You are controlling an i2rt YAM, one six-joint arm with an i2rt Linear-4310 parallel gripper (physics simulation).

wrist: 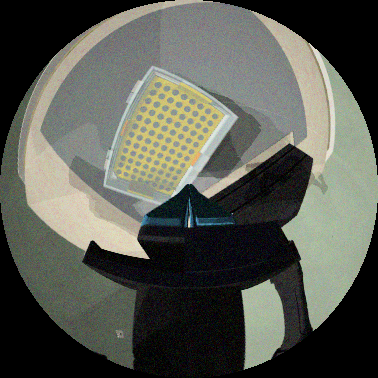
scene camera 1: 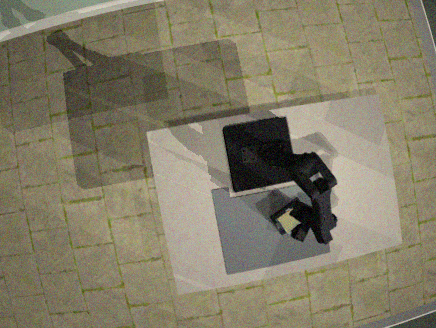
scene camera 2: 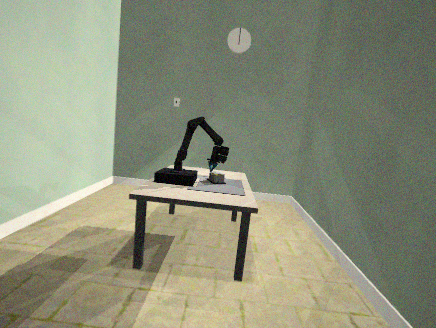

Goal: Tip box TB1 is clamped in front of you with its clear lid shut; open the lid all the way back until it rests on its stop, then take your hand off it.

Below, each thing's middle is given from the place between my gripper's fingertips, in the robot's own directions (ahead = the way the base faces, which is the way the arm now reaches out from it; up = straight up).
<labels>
I see the lid [wrist: 170, 127] 50 mm ahead of my hand and 10 mm below it.
</labels>
